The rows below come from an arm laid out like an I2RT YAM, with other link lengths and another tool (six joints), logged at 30 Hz.
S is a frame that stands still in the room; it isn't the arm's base.
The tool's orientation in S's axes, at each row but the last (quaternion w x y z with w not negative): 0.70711 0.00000 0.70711 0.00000; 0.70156 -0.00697 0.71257 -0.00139; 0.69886 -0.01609 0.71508 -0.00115; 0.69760 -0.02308 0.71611 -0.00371; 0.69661 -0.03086 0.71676 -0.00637; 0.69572 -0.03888 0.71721 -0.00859; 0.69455 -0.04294 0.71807 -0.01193; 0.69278 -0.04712 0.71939 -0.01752; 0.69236 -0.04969 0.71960 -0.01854
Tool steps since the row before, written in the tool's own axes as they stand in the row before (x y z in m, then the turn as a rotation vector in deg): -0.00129 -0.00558 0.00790 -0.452 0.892 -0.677; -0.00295 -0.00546 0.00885 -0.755 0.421 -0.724; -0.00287 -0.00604 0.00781 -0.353 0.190 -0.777; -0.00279 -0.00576 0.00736 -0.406 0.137 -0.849; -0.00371 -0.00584 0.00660 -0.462 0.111 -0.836; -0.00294 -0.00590 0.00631 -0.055 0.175 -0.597; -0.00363 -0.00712 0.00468 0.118 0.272 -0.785; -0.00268 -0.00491 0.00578 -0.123 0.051 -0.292; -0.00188 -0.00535 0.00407 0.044 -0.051 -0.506
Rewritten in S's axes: 0.00790 -0.00558 0.00129 -0.677 0.892 0.452; 0.00894 -0.00536 0.00288 -0.716 0.424 0.761; 0.00800 -0.00580 0.00283 -0.773 0.182 0.366; 0.00759 -0.00545 0.00281 -0.842 0.130 0.423; 0.00690 -0.00541 0.00381 -0.826 0.107 0.480; 0.00664 -0.00542 0.00312 -0.602 0.153 0.062; 0.00511 -0.00661 0.00400 -0.800 0.228 -0.111; 0.00608 -0.00441 0.00288 -0.289 0.050 0.129; 0.00438 -0.00497 0.00222 -0.504 -0.076 -0.018
